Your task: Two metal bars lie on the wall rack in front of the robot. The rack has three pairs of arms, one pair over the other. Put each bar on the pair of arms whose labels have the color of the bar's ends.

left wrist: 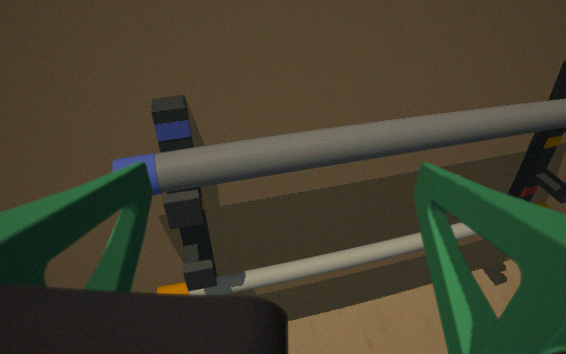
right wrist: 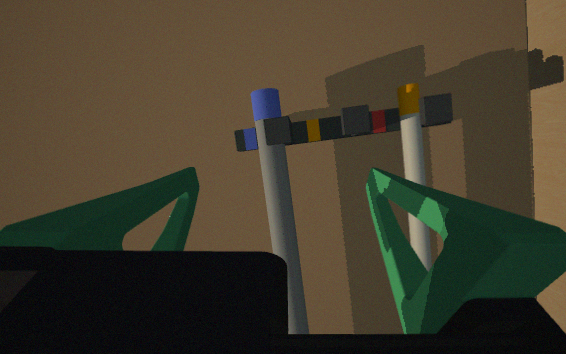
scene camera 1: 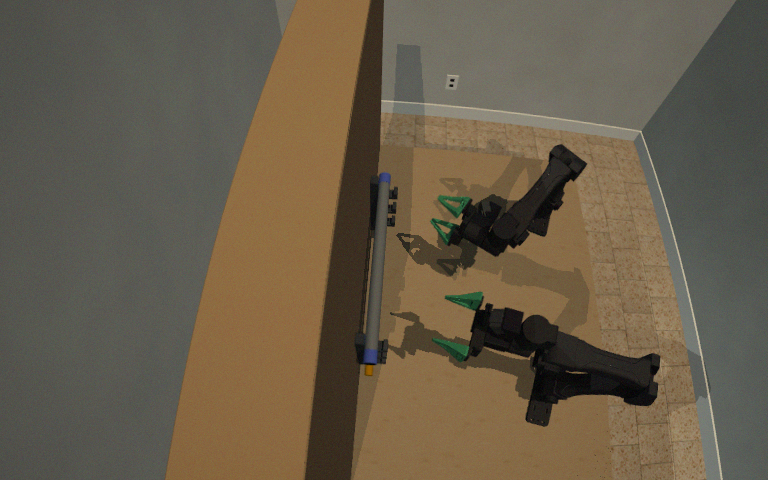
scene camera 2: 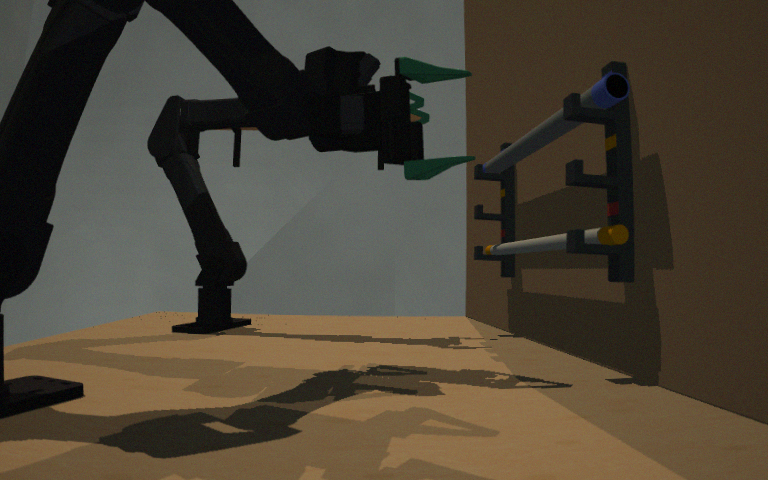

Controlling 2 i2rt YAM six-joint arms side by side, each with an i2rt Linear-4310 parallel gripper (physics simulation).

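Frame: origin at the left arm's base, x ahead, y left, z up, level; centimetres.
Where they show: left gripper, fingertip midpoint: [left wrist: 283, 177] [scene camera 1: 438, 317] [scene camera 2: 426, 110]; right gripper, fingertip midpoint: [right wrist: 282, 177] [scene camera 1: 434, 208] [scene camera 2: 472, 115]; left arm's base, link origin: [scene camera 1: 542, 392] [scene camera 2: 214, 327]; right arm's base, link origin: [scene camera 1: 541, 211].
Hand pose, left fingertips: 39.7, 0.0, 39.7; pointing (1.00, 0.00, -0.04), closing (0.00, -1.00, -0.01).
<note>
Each offset is from my left fingertips to the top centre of the thing, as dx, dy, dz. Level surfaces: height alone.
A thick grey bar with blue ends @[+17.3, -12.1, -7.2] [scene camera 1: 378, 254] [scene camera 2: 532, 137] [left wrist: 325, 146] [right wrist: 275, 190] lies on the top pair of arms of the dark rack @[+22.4, -31.8, -4.3] [scene camera 2: 623, 135] [left wrist: 170, 106] [right wrist: 330, 128], whose labels are blue. A thinner pale bar with yellow ends @[+17.6, -11.1, -23.2] [scene camera 1: 369, 369] [scene camera 2: 538, 243] [left wrist: 325, 260] [right wrist: 412, 140] lies on the bottom pair, labelled red. The middle pair, labelled yellow, is empty. My left gripper [scene camera 1: 440, 318] [left wrist: 283, 177] is open, apart from the bars; scene camera 2 mostly hides it. My right gripper [scene camera 1: 436, 208] [scene camera 2: 471, 116] [right wrist: 282, 177] is open, apart from the bars, fingers one over the other.
The brown wall [scene camera 2: 707, 226] [left wrist: 300, 60] carries the rack and rises behind it. The wooden table top @[dz -39.7] [scene camera 1: 453, 430] [scene camera 2: 339, 333] lies below both arms. In scene camera 1 the two grippers stand fairly close together.
</note>
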